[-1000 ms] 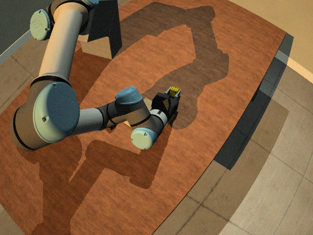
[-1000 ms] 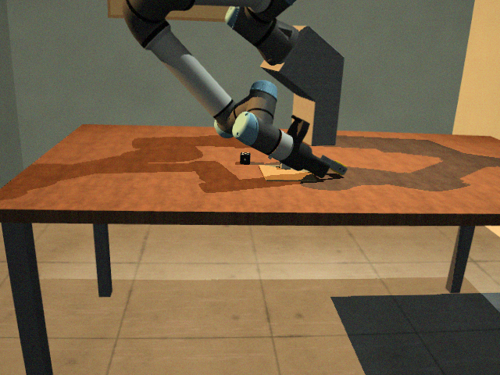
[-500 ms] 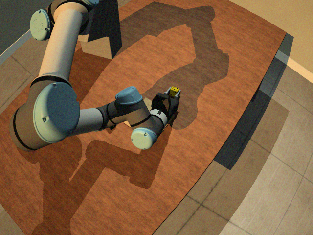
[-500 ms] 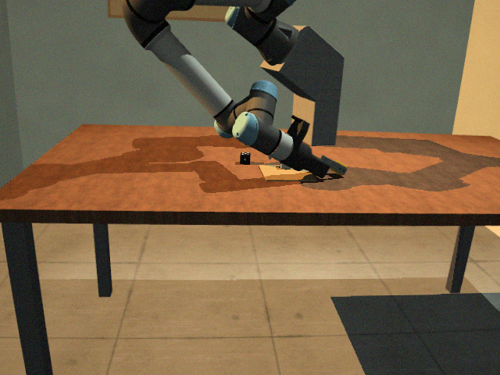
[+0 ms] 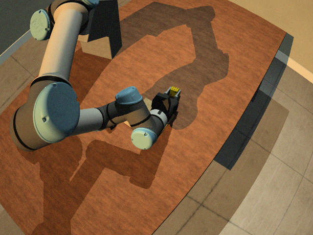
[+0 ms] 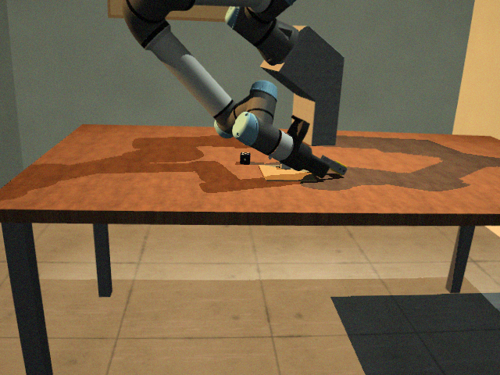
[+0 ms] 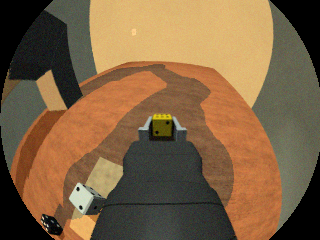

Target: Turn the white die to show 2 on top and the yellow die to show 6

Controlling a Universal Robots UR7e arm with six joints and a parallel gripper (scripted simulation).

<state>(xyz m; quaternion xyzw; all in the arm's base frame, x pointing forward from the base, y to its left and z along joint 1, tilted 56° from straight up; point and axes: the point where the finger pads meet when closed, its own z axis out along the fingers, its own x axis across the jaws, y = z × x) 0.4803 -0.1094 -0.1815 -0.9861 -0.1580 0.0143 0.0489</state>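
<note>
My hand is right at the yellow die. The rest, counted from my hand: white die: 140 mm to the right, 60 mm behind, 10 mm below; tan mat: 140 mm to the right, 20 mm below, 20 mm behind; black die: 250 mm to the right, 120 mm behind, 10 mm below.
</note>
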